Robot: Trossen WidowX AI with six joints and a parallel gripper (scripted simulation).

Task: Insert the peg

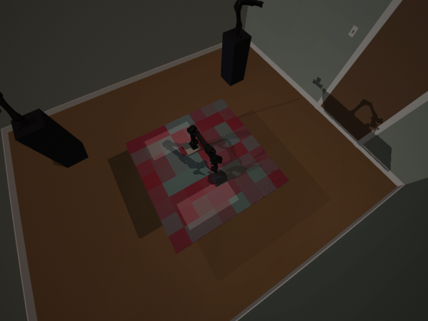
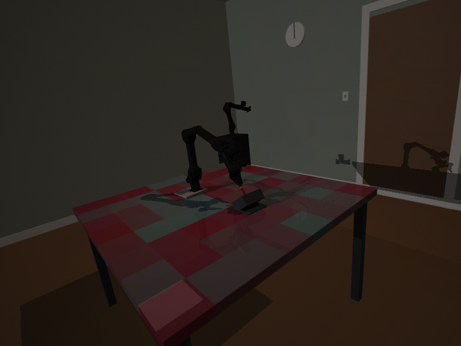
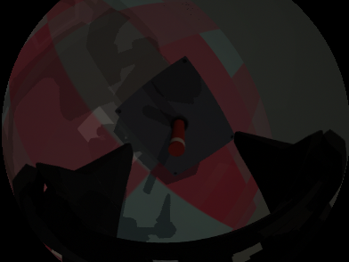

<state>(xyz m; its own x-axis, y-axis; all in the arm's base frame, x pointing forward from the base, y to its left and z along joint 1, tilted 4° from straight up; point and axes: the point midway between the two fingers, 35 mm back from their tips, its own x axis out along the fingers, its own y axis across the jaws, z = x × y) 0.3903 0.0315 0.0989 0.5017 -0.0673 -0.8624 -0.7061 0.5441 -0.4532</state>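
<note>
Now: gripper tip 10 mm short of the red peg and 20 mm above it. Also, from my gripper tip: dark sloped panel 50 mm ahead, 10 mm to the right, 70 mm below.
</note>
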